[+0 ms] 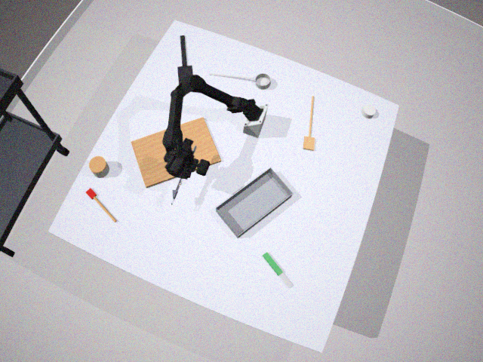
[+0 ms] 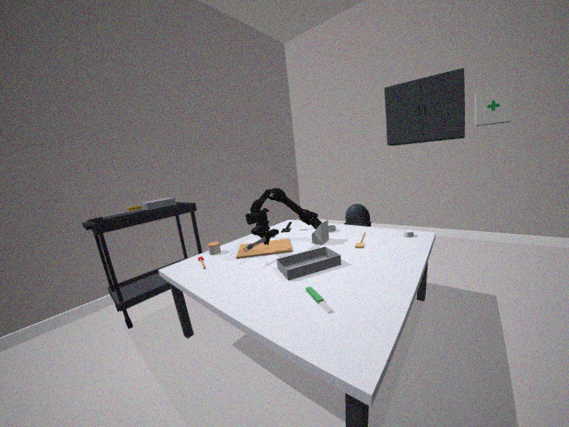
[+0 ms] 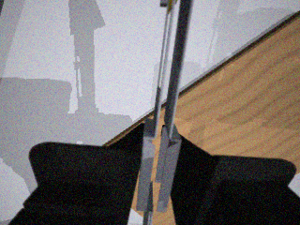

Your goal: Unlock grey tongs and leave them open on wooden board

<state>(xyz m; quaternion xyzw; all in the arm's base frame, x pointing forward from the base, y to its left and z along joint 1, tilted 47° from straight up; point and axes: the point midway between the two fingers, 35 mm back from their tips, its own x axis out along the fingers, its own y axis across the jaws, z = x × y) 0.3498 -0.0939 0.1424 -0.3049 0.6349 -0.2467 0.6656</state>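
The yellow mark is 80 mm ahead of my gripper tip, 10 mm to the left of it and 40 mm above it. Round my gripper tip: wooden board 80 mm behind, 110 mm to the right, 70 mm below; black spatula 540 mm behind, 300 mm to the right, 70 mm below; roasting tin 320 mm to the left, 50 mm below.
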